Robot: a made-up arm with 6 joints.
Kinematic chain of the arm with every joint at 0, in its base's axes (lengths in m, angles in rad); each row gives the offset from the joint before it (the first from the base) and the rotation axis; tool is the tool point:
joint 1: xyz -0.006 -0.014 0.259 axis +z
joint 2: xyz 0 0.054 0.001 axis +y
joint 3: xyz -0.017 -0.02 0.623 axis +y
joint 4: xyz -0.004 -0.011 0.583 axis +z
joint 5: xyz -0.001 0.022 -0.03 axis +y
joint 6: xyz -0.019 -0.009 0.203 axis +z
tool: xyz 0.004 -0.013 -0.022
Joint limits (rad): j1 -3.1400..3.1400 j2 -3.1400..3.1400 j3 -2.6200..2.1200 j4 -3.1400..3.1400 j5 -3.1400..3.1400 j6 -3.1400..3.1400
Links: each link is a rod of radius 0.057 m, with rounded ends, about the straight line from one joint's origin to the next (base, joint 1, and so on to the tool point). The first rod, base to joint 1, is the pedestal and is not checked.
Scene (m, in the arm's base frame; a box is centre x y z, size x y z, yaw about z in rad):
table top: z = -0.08
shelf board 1: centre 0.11 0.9 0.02 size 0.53 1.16 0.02 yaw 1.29
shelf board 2: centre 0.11 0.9 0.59 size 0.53 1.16 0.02 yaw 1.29
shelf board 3: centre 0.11 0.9 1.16 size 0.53 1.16 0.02 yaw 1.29
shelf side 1: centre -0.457 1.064 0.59 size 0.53 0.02 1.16 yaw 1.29
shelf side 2: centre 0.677 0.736 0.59 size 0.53 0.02 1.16 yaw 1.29
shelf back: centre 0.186 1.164 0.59 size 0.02 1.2 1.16 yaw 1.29
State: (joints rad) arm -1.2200 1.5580 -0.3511 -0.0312 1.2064 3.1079
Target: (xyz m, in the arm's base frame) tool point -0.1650 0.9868 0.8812
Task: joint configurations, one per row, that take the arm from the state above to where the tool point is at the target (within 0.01 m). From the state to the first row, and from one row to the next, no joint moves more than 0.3 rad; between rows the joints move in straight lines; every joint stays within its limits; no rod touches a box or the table.
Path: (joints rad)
1: -1.1937 1.3138 -0.6007 -0.0306 1.1593 3.1111
2: -1.1674 1.0697 -0.8502 -0.0300 1.1122 3.1143
3: -1.1411 0.8255 -1.0998 -0.0294 1.0651 3.1176
4: -1.1148 0.5813 -1.3493 -0.0288 1.0179 3.1208
5: -1.0885 0.3372 -1.5989 -0.0282 0.9708 3.1240
6: -1.0623 0.0930 -1.8484 -0.0276 0.9237 3.1272
7: -1.1623 -0.1081 -1.6006 -0.0119 0.9029 3.1291
8: -1.2624 -0.3093 -1.3529 0.0037 0.8821 3.1310
9: -1.3625 -0.5105 -1.1051 0.0193 0.8613 3.1330

